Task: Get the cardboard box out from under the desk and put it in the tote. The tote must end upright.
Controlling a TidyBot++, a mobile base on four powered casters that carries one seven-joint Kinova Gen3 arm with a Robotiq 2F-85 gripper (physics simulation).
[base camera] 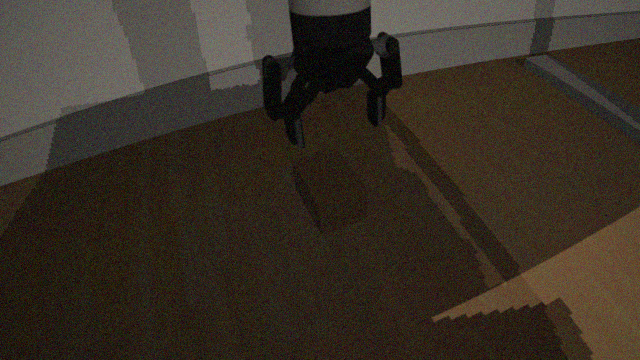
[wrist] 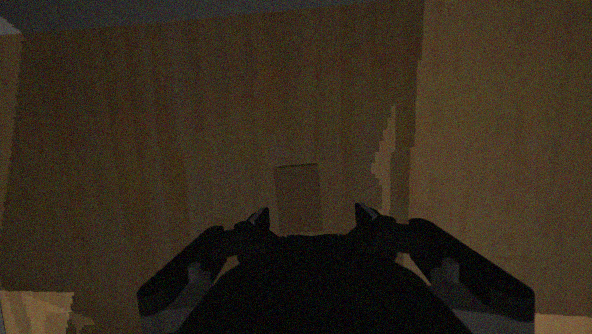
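The cardboard box is a small brown block on the dark, shaded floor, hard to make out in the dim light. In the base camera view it lies below the gripper, near the middle. In the wrist view it shows ahead of the fingers, a little left of the middle between them, and the gripper body hides its near end. My gripper is open, with nothing between the fingers, and hangs above the floor apart from the box. The tote does not show in either view.
A pale wall with a grey lower band runs across the back in the base camera view. A grey bar lies on the floor at the right. A brightly lit floor patch is at the lower right, beside jagged shadows.
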